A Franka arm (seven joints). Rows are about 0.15 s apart.
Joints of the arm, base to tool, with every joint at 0 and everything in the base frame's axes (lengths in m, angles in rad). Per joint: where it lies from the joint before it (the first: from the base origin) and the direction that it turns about. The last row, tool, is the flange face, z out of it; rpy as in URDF.
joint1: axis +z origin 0 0 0.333
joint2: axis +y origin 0 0 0
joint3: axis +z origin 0 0 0.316
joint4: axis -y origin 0.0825 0 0
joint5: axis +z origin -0.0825 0 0.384
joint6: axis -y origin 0 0 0
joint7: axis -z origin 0.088 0 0
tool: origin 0 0 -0.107 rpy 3.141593 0 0
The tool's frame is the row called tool.
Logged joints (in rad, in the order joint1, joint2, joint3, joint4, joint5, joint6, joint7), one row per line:
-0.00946 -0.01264 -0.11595 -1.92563 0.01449 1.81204 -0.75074
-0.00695 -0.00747 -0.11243 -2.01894 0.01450 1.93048 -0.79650
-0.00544 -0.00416 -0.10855 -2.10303 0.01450 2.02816 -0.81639
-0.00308 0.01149 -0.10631 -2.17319 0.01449 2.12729 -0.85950
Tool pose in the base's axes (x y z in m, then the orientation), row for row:
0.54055 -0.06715 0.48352 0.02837 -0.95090 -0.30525 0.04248
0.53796 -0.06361 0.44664 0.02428 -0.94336 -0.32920 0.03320
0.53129 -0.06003 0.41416 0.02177 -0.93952 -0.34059 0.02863
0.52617 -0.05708 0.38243 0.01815 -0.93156 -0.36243 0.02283
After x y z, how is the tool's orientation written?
As a quaternion, w x y z.
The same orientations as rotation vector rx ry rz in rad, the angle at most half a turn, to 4 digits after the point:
-2.9346 -0.9420 0.1311
-2.9187 -1.0185 0.1027
-2.9114 -1.0554 0.0887
-2.8932 -1.1256 0.0709

